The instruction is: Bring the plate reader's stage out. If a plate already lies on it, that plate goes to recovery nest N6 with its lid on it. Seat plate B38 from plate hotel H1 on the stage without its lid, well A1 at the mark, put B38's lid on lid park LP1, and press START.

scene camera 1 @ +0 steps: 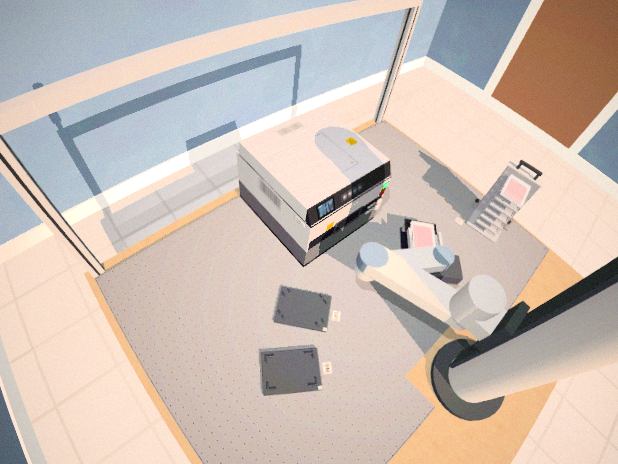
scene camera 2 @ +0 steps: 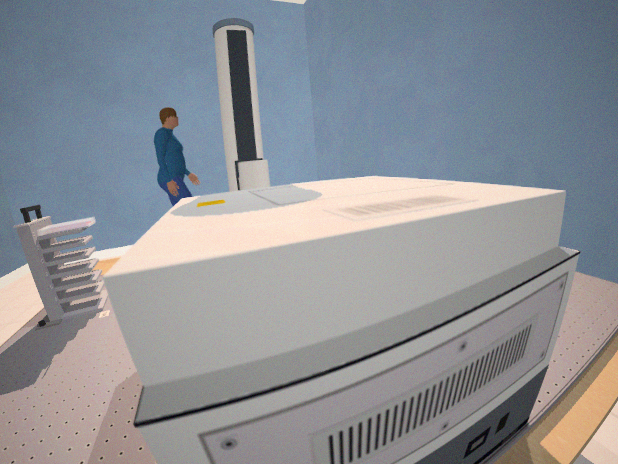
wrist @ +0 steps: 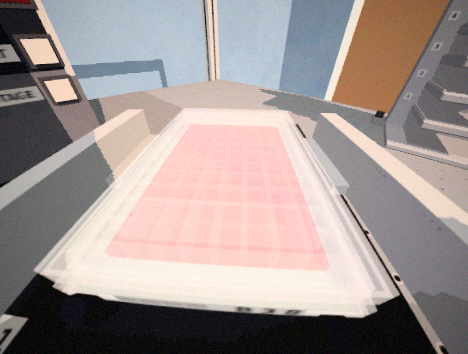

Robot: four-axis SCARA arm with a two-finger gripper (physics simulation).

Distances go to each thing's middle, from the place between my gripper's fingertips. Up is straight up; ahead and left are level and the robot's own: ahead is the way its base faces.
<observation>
Now: the pale button [wrist: 40,51] 180 mm ahead of my hand, 70 mm to the left of it and 20 mm above it. The rest, counted from my hand: dark lid pad [scene camera 1: 298,308] 490 mm to the left, 70 mm below, 70 mm ahead.
</observation>
